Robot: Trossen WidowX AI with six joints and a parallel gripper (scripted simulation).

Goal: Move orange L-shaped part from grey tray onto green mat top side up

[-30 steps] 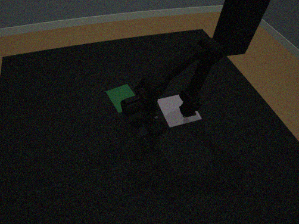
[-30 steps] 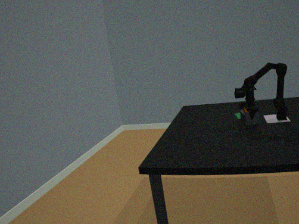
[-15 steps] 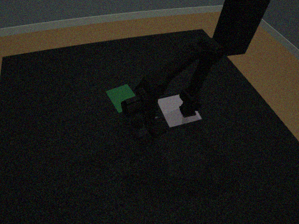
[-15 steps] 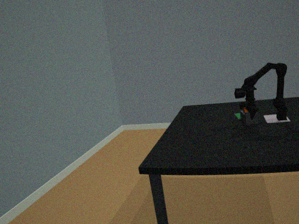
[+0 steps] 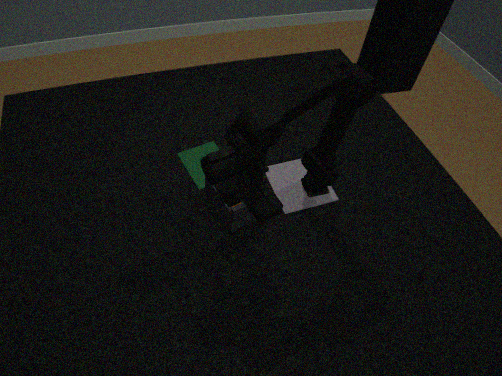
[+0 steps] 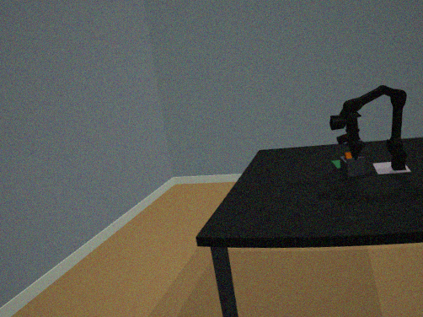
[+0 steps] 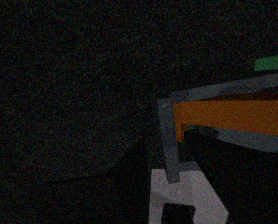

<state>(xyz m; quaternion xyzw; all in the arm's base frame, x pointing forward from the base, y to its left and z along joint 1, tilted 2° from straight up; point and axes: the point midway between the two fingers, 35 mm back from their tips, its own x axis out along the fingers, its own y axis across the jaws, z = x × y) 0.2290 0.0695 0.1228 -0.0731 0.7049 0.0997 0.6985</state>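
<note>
My gripper tip is 1 cm short of the orange L-shaped part, 5 cm to the left of it and 5 cm above it. From my gripper tip the other things lie so: green mat: 5 cm ahead, 22 cm to the right, 10 cm below.
</note>
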